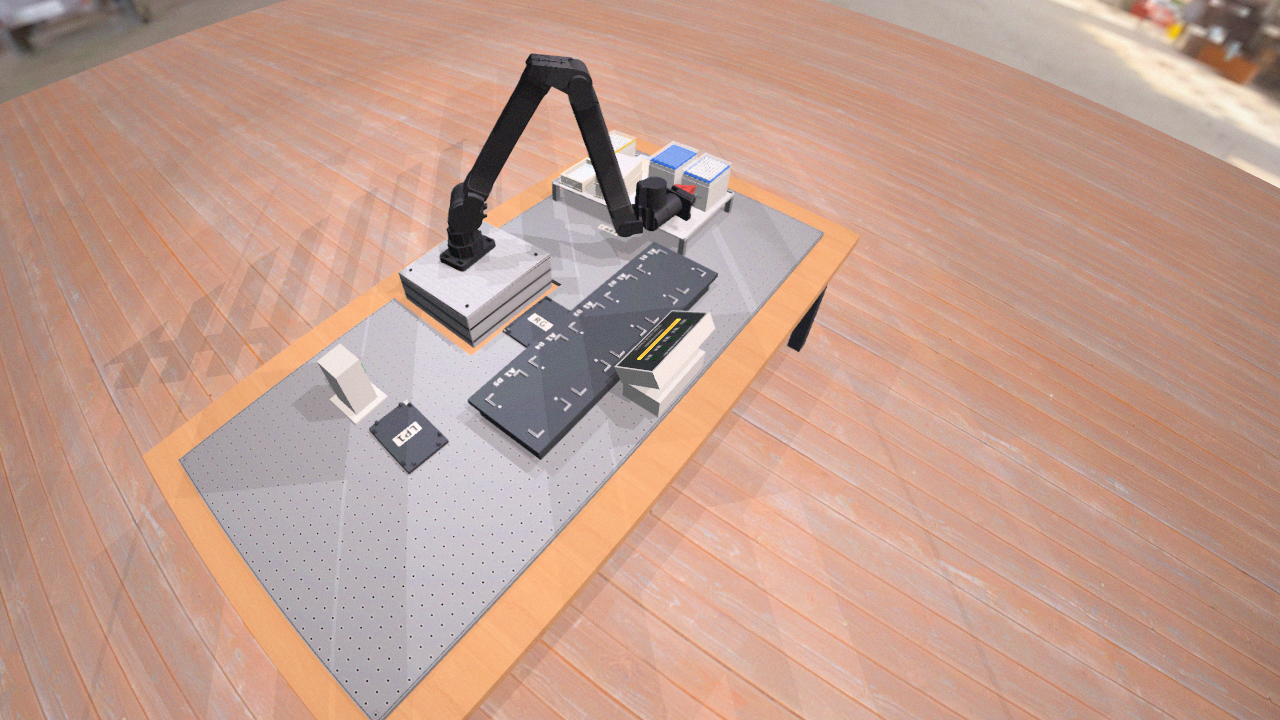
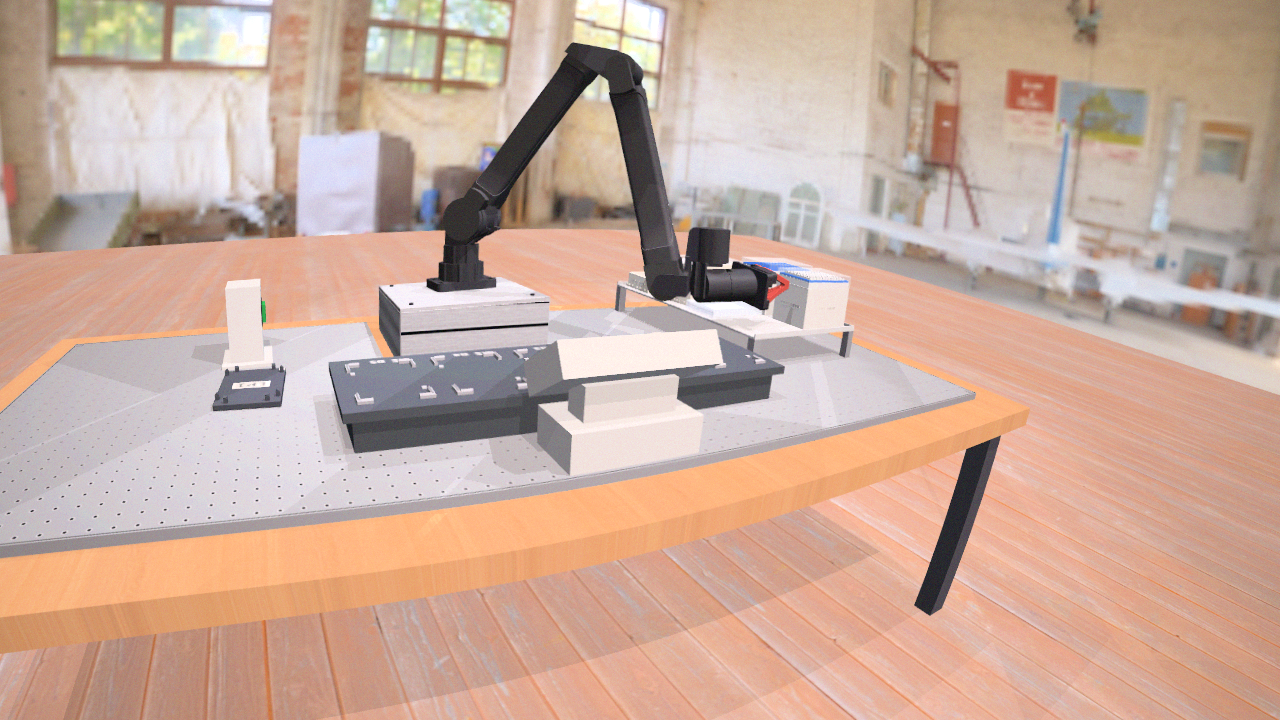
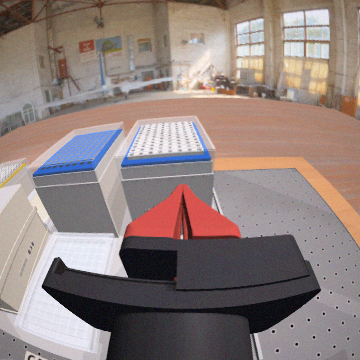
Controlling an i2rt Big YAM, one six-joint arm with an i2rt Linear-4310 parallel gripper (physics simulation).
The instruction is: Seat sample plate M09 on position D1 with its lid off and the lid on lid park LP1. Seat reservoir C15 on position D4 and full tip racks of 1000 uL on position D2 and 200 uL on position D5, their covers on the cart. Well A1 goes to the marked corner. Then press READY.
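Note:
My gripper (image 1: 692, 189) (image 2: 785, 284) (image 3: 181, 190) is shut and empty, close to the near side of the rack with white tips and a blue rim (image 1: 707, 170) (image 2: 823, 297) (image 3: 167, 140). A rack with a blue top (image 1: 673, 155) (image 3: 82, 154) stands beside it. A yellow-rimmed tip rack (image 3: 11, 172) is partly cut off. A clear, flat plate (image 2: 726, 309) (image 3: 70, 287) and a pale box (image 3: 14, 250) are also on the cart (image 1: 707, 216) (image 2: 792, 330). The dark deck (image 1: 514, 416) (image 2: 429, 431) shows bare corner brackets. Lid park LP1 (image 1: 407, 436) (image 2: 250, 386) carries no lid.
A pale console (image 1: 666, 344) (image 2: 635, 353) stands at the deck's front side and overhangs it. A pale post (image 1: 347, 380) (image 2: 243, 320) with a green button (image 2: 264, 311) stands by LP1. A dark RG pad (image 1: 539, 320) lies between the deck and the arm's base block (image 1: 438, 291) (image 2: 465, 322).

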